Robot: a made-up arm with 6 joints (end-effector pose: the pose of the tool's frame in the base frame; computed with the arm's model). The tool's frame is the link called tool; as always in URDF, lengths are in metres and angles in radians. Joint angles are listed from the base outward.
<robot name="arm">
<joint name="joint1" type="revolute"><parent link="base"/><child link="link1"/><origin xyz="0.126 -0.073 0.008" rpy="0 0 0"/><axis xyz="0 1 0"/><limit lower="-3.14" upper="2.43" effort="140" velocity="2.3"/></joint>
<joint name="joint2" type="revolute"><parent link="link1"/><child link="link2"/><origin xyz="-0.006 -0.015 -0.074" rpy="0 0 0"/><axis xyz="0.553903 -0.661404 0.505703"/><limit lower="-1.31" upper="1.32" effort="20" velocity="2.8"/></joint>
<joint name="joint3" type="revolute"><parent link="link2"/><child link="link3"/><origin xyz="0.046 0.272 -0.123" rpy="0 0 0"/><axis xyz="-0.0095 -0.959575 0.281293"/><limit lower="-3.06" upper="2.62" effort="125" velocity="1.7"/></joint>
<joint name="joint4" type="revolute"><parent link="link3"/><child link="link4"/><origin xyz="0.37 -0.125 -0.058" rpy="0 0 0"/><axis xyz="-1 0 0"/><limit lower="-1.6" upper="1.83" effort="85" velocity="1.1"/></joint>
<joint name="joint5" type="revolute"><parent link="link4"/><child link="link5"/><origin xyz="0.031 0.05 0.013" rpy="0 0 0"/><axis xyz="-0.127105 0.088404 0.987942"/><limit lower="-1.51" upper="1.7" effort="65" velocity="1.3"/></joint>
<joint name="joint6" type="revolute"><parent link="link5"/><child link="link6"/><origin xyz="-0.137 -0.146 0.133" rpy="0 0 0"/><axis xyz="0 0 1"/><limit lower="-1.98" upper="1.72" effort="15" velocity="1.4"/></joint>
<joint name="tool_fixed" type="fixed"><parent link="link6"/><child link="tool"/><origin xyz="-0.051 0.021 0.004" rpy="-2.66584 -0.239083 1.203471"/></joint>
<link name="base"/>
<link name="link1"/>
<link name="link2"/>
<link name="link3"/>
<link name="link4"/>
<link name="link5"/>
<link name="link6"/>
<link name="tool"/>
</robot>
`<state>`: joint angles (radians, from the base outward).
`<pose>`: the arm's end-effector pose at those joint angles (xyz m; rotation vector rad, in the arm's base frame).
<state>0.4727 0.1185 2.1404 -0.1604 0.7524 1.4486</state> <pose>0.0485 -0.0755 0.3076 -0.3412 1.4535 -0.4490</pose>
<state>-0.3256 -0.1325 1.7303 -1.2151 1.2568 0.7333</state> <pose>0.2310 0.0633 0.4297 -1.0486 1.3584 -0.0346</pose>
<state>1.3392 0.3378 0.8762 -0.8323 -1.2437 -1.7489</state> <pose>0.2761 0.0729 -0.0385 -1.1914 1.9958 0.6543</pose>
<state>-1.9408 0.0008 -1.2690 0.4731 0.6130 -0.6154</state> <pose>0.4337 -0.0708 0.3698 2.7228 1.4216 0.5460</pose>
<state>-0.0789 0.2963 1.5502 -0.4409 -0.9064 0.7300</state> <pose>0.0688 0.0960 0.0018 0.5712 2.3296 1.9065</pose>
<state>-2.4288 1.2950 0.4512 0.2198 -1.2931 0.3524</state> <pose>0.1412 0.1999 -0.2507 -1.3138 1.3670 1.7680</pose>
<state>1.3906 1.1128 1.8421 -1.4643 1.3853 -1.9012</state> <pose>0.3593 -0.2583 0.3190 -0.1910 -1.1854 -1.5700</pose>
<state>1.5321 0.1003 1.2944 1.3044 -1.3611 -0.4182</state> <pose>0.1192 0.3470 -0.2515 2.6176 0.1571 0.7984</pose>
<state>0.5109 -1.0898 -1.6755 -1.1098 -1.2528 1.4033</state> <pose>-0.0912 -0.1826 -0.1858 -2.0760 1.7355 0.5599</pose>
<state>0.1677 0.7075 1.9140 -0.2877 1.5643 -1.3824</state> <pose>-0.1758 -0.1358 0.2668 0.4148 1.5869 1.8890</pose>
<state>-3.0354 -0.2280 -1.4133 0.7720 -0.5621 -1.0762</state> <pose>0.1178 0.0680 0.4523 -1.5087 0.6916 -2.1533</pose>
